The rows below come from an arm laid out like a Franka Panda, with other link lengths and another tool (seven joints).
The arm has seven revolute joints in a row. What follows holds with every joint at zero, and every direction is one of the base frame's. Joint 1 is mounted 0.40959 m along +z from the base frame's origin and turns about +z. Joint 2 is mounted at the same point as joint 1 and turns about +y. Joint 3 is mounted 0.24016 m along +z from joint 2 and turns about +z. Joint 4 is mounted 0.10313 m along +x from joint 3 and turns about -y. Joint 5 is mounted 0.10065 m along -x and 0.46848 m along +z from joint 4 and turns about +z. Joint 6 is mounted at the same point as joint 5 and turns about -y. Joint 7 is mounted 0.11 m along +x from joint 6 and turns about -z. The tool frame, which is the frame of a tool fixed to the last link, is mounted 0.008 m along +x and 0.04 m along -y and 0.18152 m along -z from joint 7; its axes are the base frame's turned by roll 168.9, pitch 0 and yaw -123.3 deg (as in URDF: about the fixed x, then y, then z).
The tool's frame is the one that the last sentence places.
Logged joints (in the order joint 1, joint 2, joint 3, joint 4, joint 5, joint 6, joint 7), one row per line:
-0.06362 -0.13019 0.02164 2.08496 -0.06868 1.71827 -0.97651
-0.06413 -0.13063 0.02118 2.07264 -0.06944 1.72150 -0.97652
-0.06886 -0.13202 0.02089 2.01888 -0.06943 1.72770 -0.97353
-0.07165 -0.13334 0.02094 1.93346 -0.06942 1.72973 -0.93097
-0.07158 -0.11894 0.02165 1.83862 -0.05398 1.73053 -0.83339
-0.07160 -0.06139 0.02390 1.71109 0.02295 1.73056 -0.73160
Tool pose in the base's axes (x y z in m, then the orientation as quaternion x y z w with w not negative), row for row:
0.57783 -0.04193 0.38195 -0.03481 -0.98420 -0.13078 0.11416
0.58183 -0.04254 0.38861 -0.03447 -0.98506 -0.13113 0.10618
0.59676 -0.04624 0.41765 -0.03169 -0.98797 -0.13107 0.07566
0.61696 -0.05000 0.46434 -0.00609 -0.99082 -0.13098 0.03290
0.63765 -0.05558 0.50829 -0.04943 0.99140 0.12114 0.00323
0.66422 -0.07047 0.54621 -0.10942 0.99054 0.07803 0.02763
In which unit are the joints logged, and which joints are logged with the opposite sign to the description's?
The joints are logged in radians. Opposite sign: joint 4, joint 5, joint 7.
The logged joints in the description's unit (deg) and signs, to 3 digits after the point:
-3.645 -7.459 1.240 -119.459 3.935 98.450 55.950
-3.674 -7.485 1.214 -118.754 3.979 98.635 55.950
-3.945 -7.564 1.197 -115.673 3.978 98.990 55.779
-4.105 -7.640 1.200 -110.779 3.977 99.106 53.341
-4.101 -6.815 1.240 -105.345 3.093 99.152 47.750
-4.102 -3.517 1.369 -98.038 -1.315 99.154 41.918

